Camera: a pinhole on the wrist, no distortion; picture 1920 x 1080 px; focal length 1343.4 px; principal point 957.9 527.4 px. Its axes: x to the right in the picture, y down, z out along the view. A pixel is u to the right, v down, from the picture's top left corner.
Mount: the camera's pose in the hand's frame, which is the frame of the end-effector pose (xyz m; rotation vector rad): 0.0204 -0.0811 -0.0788 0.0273 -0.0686 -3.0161
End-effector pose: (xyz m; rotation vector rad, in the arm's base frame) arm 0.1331 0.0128 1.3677 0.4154 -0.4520 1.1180
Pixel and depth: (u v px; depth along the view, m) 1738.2 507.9 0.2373
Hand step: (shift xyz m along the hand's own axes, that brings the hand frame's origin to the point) -0.1217 -0.0844 0.1560
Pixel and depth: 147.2 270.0 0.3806
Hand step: 0.2313 0.0366 0.3015
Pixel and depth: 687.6 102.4 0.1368
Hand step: 0.0395 -0.0287 0.0562
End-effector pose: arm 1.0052 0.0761 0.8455 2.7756 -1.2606 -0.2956
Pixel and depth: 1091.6 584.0 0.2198
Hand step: -0.0047 -0.0833 0.1408
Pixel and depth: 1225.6 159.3 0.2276
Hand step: -0.0371 -0.0149 0.1449
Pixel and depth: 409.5 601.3 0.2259
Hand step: 0.1087 -0.0719 0.1488
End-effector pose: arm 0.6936 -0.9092 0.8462 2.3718 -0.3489 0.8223
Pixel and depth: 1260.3 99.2 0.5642
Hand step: -0.1396 0.1062 0.4745
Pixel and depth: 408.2 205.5 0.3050
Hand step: 0.1288 0.0204 0.2243
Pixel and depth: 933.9 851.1 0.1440
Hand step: 0.0242 -0.1088 0.0667
